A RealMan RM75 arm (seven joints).
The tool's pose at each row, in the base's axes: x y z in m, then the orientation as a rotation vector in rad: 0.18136 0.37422 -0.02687 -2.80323 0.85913 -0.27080; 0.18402 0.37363 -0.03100 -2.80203 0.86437 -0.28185; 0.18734 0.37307 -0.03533 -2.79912 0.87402 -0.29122; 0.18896 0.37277 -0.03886 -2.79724 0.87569 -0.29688; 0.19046 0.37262 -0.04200 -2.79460 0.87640 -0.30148; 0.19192 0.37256 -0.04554 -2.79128 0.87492 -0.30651; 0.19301 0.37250 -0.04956 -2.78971 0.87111 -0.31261; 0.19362 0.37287 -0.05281 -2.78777 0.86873 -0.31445; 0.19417 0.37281 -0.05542 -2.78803 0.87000 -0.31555
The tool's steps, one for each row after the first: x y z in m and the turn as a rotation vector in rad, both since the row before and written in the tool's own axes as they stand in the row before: 0.00202 0.00005 0.00452 0.00065 0.00789 0.00273; 0.00248 -0.00028 0.00488 0.00054 0.00709 0.00604; 0.00103 0.00022 0.00375 0.00178 0.00365 0.00114; 0.00088 0.00008 0.00337 0.00267 0.00266 0.00085; 0.00073 0.00013 0.00376 0.00405 0.00249 -0.00032; 0.00036 0.00047 0.00412 0.00335 0.00320 -0.00234; -0.00018 0.00020 0.00332 0.00275 0.00050 -0.00103; 0.00011 0.00042 0.00263 -0.00054 0.00098 0.00061
